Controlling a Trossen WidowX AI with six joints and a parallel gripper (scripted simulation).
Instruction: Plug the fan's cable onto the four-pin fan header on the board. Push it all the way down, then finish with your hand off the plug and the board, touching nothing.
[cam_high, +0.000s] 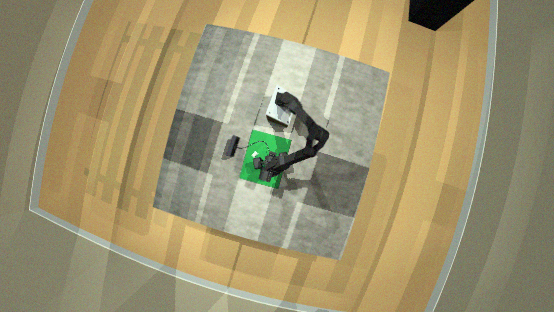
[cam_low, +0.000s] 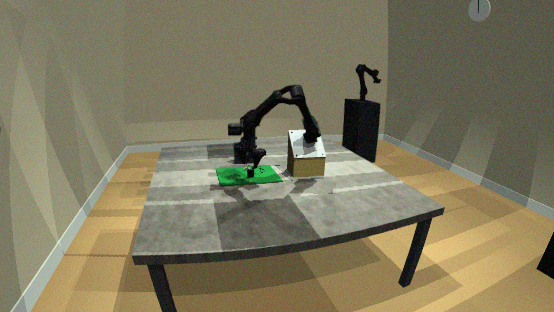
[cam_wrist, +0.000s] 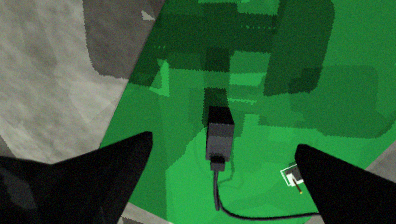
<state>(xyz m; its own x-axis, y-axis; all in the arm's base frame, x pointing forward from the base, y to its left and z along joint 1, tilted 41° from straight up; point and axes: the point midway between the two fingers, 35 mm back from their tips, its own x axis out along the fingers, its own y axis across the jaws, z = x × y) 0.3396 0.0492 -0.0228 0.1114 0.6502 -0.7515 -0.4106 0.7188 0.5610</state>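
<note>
The dark plug lies 4 cm below my gripper tip and 1 cm behind it. Also, from my gripper tip: white four-pin header 10 cm to the right, 6 cm below, 1 cm behind; then green board 7 cm below, 4 cm to the right; then dark fan 23 cm to the right, 3 cm behind.
</note>
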